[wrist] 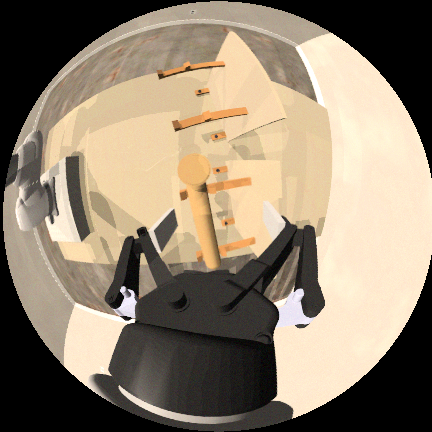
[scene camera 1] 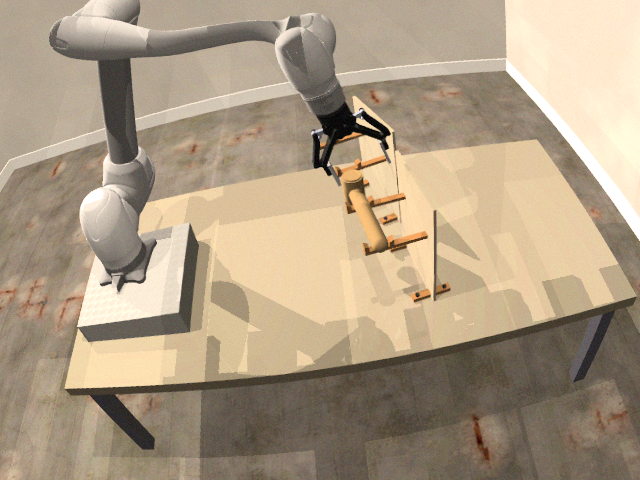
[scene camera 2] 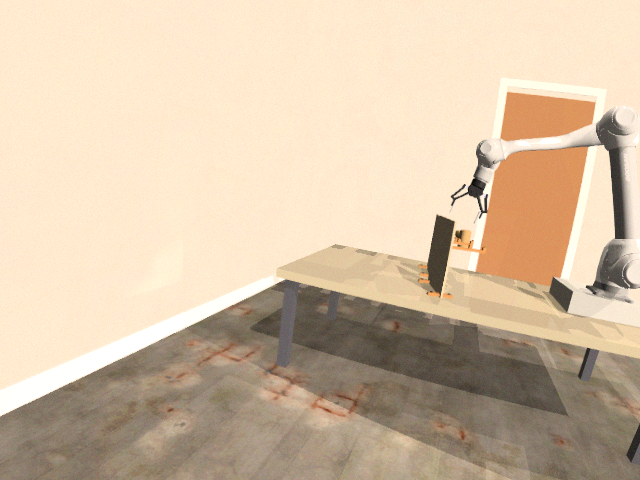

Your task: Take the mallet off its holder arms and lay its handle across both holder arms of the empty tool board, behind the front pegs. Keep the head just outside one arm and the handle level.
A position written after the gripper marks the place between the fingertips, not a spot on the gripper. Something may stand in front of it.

The gripper [scene camera 1: 363, 171] is open and holds nothing. Also in view: a wooden mallet [scene camera 1: 352, 180].
